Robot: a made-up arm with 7 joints.
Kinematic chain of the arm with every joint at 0, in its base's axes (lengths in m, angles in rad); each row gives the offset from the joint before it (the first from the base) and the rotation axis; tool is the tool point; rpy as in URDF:
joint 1: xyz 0 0 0.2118 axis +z
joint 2: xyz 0 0 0 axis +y
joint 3: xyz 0 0 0.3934 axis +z
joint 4: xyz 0.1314 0 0 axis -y
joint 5: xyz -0.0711 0 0.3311 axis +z
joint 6: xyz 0 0 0 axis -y
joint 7: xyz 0.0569 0 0 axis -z
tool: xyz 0 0 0 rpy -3.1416 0 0
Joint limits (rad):
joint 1: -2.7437..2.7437
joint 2: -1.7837..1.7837
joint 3: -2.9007..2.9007
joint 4: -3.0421..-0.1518
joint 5: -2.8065..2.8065
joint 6: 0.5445..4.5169
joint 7: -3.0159..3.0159
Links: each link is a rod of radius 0.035 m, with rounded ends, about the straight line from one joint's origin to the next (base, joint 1, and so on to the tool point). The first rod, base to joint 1, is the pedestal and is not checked.
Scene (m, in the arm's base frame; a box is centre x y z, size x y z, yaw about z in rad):
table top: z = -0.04
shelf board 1: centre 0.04 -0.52 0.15 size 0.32 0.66 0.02 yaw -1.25
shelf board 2: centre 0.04 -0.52 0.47 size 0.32 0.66 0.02 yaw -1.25
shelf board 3: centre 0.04 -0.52 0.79 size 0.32 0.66 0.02 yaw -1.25
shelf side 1: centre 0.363 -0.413 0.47 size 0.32 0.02 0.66 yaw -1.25
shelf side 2: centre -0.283 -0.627 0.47 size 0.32 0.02 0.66 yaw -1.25
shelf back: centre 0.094 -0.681 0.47 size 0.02 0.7 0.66 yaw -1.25
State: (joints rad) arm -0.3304 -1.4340 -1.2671 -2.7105 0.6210 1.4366 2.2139
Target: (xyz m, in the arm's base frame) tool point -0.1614 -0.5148 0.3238
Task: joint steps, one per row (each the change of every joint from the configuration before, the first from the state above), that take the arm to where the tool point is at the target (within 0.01 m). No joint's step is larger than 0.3 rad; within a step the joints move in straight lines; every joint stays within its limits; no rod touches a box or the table.
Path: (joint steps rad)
1: 0.2315 0.0029 -0.0735 0.2837 0.0008 0.0496 0.0000
2: 0.2316 0.0029 -0.0734 0.2837 0.0009 0.0496 0.0000

